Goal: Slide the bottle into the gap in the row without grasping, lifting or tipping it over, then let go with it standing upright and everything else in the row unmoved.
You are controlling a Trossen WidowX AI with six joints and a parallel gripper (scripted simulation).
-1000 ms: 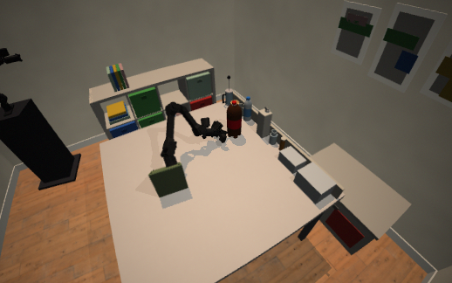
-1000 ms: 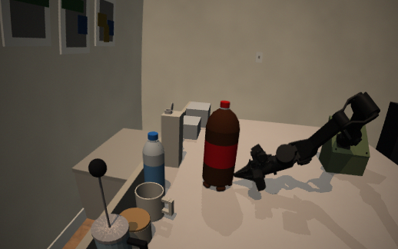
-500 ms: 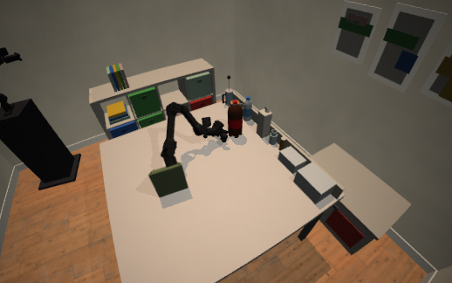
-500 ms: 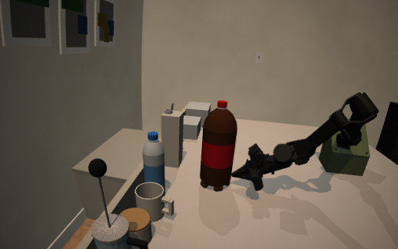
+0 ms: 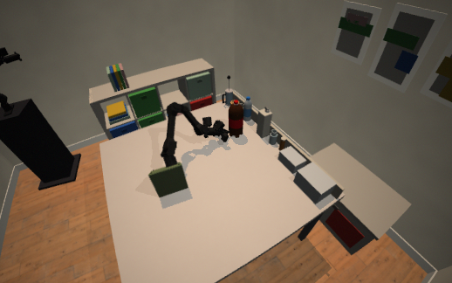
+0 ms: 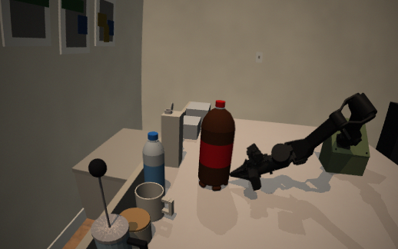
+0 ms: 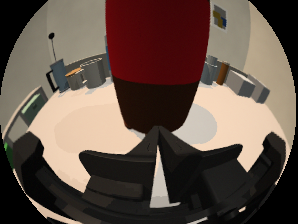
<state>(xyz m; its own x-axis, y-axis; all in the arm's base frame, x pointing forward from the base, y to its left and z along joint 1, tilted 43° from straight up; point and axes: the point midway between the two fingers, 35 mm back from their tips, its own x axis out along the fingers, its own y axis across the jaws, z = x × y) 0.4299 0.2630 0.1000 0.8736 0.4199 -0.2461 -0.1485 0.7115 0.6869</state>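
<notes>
My gripper is now 8 cm short of the dark cola bottle, 2 cm to the right of it and 9 cm below it. From my hand the other things lie so: water bottle (25 cm ahead, 15 cm to the left, 5 cm above); then lidded jar (21 cm ahead, 34 cm to the left, 2 cm below).
</notes>
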